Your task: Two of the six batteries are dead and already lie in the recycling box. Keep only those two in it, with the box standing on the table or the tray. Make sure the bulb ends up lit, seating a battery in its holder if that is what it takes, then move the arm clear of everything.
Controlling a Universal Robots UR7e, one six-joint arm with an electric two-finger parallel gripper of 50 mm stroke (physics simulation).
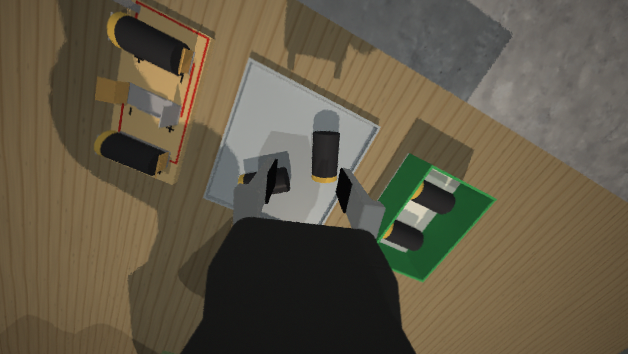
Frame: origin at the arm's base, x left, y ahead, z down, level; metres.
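Seen in the pictures: gripper, fingertip midpoint: [307,176].
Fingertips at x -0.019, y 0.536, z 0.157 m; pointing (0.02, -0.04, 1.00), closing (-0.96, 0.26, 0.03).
Pixels of each thing's middle, then the offset from my fingertips to it. "*": a spot on its surface instead. Level surfaces: height alone.
- grey tray, body centre: [287,163] dx +0.019, dy -0.035, dz +0.118 m
- black battery with a gold end, body centre: [325,156] dx -0.023, dy -0.001, dz +0.104 m
- battery, body centre: [265,183] dx +0.036, dy -0.069, dz +0.104 m
- green recycling box, body centre: [415,218] dx -0.180, dy -0.028, dz +0.094 m
- circuit board, surface spot: [145,131] * dx +0.204, dy -0.069, dz +0.114 m
- middle holder, surface spot: [149,102] * dx +0.203, dy -0.030, dz +0.112 m
- wooden table, surface height: dz +0.124 m
My gripper [307,176] is open and empty above the grey tray [270,95]. A black battery with a gold end [325,155] is on the tray, ahead of the gap, towards the right finger. Another battery [283,180] is partly hidden behind the left finger. Two batteries [436,198] [406,236] lie in the green recycling box [459,224] at the right. On the circuit board [145,131] at the left, two batteries [150,45] [132,153] sit in the outer holders; the middle holder [149,102] is empty. I cannot make out the bulb or whether it is lit.
The wooden table [75,260] lies under everything. The green box stands on it, right of the tray, and the board lies left of the tray. A grey floor [565,90] shows past the table's edge at the upper right. Arm shadows fall across the board and tray.
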